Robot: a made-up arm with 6 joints. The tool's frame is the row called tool.
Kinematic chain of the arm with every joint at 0, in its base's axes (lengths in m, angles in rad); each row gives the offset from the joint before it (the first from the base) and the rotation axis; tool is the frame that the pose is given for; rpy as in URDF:
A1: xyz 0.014 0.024 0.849 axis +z
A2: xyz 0.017 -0.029 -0.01 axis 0 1 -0.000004
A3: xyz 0.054 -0.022 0.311 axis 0 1 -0.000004
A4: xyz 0.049 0.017 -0.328 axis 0 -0.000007 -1
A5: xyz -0.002 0.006 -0.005 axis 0 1 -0.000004
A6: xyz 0.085 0 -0.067 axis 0 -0.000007 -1
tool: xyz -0.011 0.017 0.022 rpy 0 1.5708 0
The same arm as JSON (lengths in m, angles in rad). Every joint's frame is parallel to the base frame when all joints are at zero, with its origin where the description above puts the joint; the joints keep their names.
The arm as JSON. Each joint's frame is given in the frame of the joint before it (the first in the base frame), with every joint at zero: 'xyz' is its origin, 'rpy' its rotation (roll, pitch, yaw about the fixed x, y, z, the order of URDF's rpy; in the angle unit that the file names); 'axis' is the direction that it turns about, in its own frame. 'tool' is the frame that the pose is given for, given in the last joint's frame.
{"units": {"length": "m", "angle": "rad"}, "joints": [{"name": "A1", "type": "revolute", "origin": {"xyz": [0.014, 0.024, 0.849], "rpy": [0.0, 0.0, 0.0]}, "axis": [0.0, 0.0, 1.0]}, {"name": "A2", "type": "revolute", "origin": {"xyz": [0.017, -0.029, -0.01], "rpy": [0.0, 0.0, 0.0]}, "axis": [0.0, 1.0, 0.0]}, {"name": "A3", "type": "revolute", "origin": {"xyz": [0.054, -0.022, 0.311], "rpy": [0.0, 0.0, 0.0]}, "axis": [0.0, 1.0, 0.0]}, {"name": "A4", "type": "revolute", "origin": {"xyz": [0.049, 0.017, -0.328], "rpy": [0.0, 0.0, 0.0]}, "axis": [0.0, 0.0, -1.0]}, {"name": "A5", "type": "revolute", "origin": {"xyz": [-0.002, 0.006, -0.005], "rpy": [0.0, 0.0, 0.0]}, "axis": [0.0, 1.0, 0.0]}, {"name": "A6", "type": "revolute", "origin": {"xyz": [0.085, 0.0, -0.067], "rpy": [0.0, 0.0, 0.0]}, "axis": [0.0, 0.0, -1.0]}], "tool": {"origin": {"xyz": [-0.011, 0.017, 0.022], "rpy": [0.0, 1.5708, 0.0]}}}
